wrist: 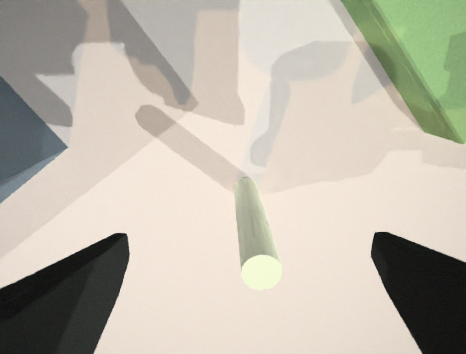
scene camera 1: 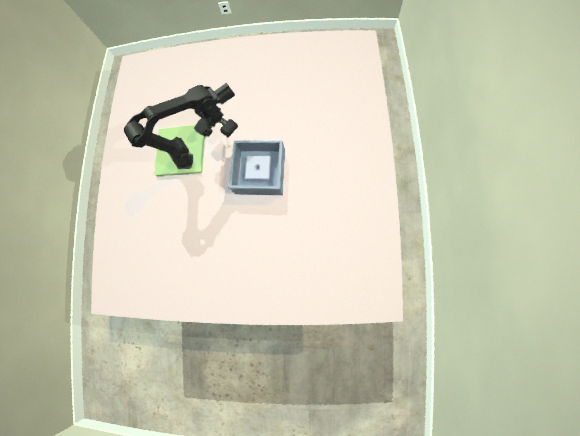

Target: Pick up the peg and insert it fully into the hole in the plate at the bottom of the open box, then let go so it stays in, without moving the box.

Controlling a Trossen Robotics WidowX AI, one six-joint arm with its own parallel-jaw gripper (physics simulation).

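Frame: origin at the arm's base, x ahead, y left, z up, level; millimetres.
Seen in the pictures: gripper, fingertip midpoint: (wrist: 251, 244) (scene camera 1: 221, 127); arm's base, origin of the base link: (scene camera 1: 185, 161).
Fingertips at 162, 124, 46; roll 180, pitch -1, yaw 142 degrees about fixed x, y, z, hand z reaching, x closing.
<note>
Pixels of each thing's top centre, then the offset from my fingertips to it, as dx, dy, dz. Level surfaces: height alone.
- pale green round peg, middle of its top: (wrist: 261, 272) +1, +6, +10
- blue-grey open box, middle of its top: (scene camera 1: 255, 163) +155, -171, +28
- white plate, middle of its top: (scene camera 1: 257, 166) +155, -171, -9
- pale pink table top, its level: dz -70
The pale green round peg (wrist: 254, 227) stands upright on the table, its top end facing the wrist camera; I cannot make it out clearly in the scene view. My gripper (scene camera 1: 217, 131) (wrist: 251, 244) is open and empty, above the table. In the wrist view the peg shows between the two fingers, touching neither. The blue-grey open box (scene camera 1: 256, 191) (wrist: 25, 142) stands to the right of the gripper in the scene view. The white plate (scene camera 1: 250, 173) lies at its bottom, with a small dark hole (scene camera 1: 257, 167) near its middle.
A green square slab (scene camera 1: 194, 162) (wrist: 425, 50) lies under the arm's base, left of the box. The pale pink table top (scene camera 1: 300, 260) carries shadows of the arm, and of the peg in the wrist view. Walls stand around the floor.
</note>
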